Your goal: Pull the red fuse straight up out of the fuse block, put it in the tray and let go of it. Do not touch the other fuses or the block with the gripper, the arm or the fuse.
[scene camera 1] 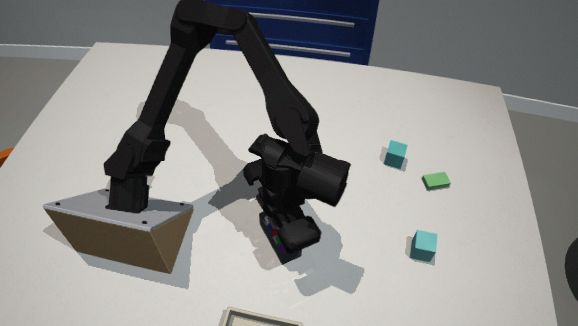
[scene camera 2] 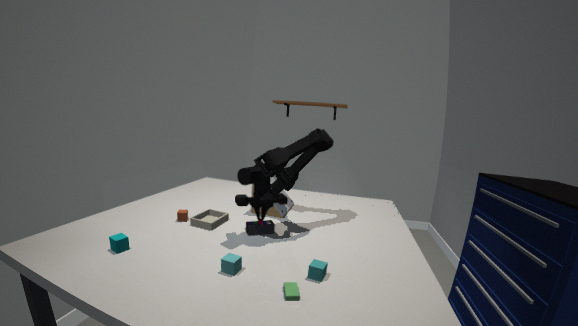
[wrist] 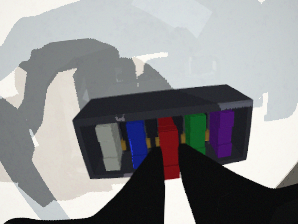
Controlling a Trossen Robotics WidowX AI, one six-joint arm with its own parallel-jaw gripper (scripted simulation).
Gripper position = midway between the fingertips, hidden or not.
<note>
My gripper [scene camera 1: 279, 227] carries a red fuse [wrist: 167, 132].
My gripper also shows in scene camera 2 [scene camera 2: 260, 221] and in the wrist view [wrist: 169, 152].
</note>
